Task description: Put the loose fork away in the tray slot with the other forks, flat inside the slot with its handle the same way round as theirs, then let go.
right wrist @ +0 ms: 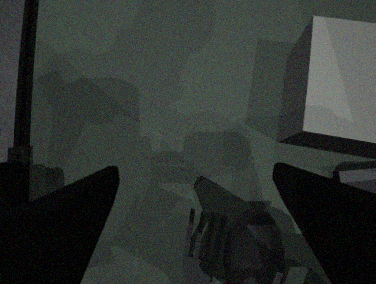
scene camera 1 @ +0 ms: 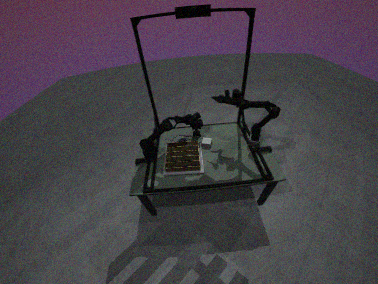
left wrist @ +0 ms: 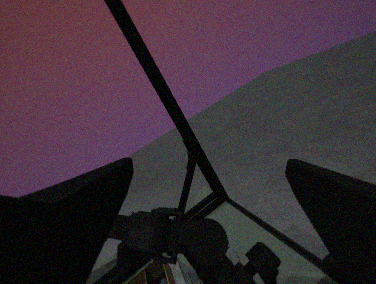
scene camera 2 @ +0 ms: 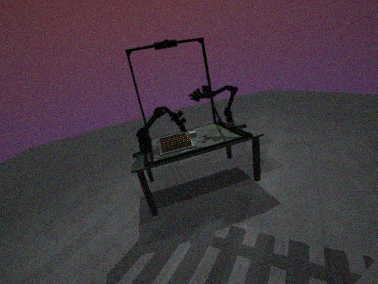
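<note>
The tray (scene camera 1: 184,173) (scene camera 2: 179,151) has a pale rim and brown slots holding cutlery too small to tell apart; its corner shows at the bottom of the left wrist view. My right gripper (scene camera 1: 197,134) (scene camera 2: 184,129) (right wrist: 197,171) is open and empty, pointing down low over the glass behind the tray, left of a white block. My left gripper (scene camera 1: 215,98) (scene camera 2: 192,95) (left wrist: 208,165) is open and empty, high above the table's back right. The loose fork cannot be made out; thin dark marks behind the tray may be it or shadows.
The white block (scene camera 1: 206,142) (scene camera 2: 192,133) (right wrist: 340,82) stands just behind the tray's right corner, close to my right gripper. Shadows and reflections cover the glass table (scene camera 1: 227,172). A dark overhead frame (scene camera 1: 142,60) (scene camera 2: 134,75) rises at the table's back.
</note>
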